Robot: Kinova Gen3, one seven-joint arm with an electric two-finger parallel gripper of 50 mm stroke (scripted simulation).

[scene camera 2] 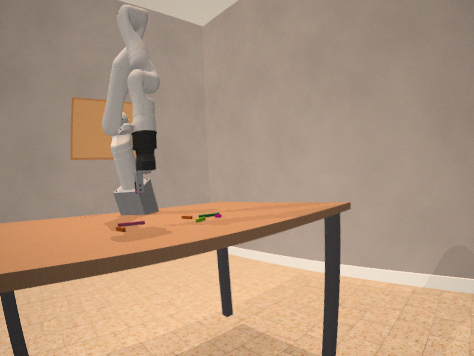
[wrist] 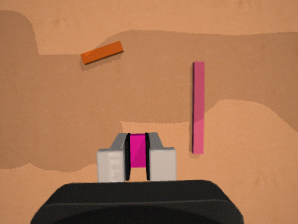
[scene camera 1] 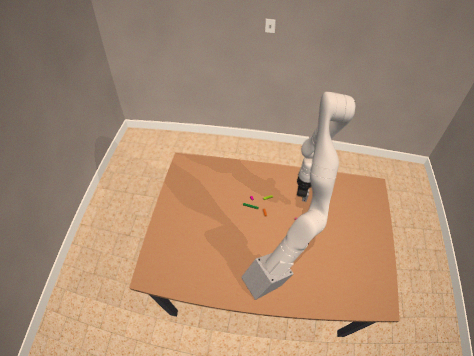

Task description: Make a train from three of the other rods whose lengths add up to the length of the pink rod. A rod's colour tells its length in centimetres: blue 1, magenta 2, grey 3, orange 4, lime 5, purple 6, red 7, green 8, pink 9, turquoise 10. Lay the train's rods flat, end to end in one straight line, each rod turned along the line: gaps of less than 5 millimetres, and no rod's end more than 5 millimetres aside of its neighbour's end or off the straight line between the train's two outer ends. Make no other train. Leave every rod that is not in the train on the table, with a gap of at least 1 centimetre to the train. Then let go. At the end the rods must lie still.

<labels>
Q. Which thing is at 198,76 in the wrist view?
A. A pink rod.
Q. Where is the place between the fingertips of the gripper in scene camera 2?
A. At 139,193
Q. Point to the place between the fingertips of the gripper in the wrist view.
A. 138,149
</labels>
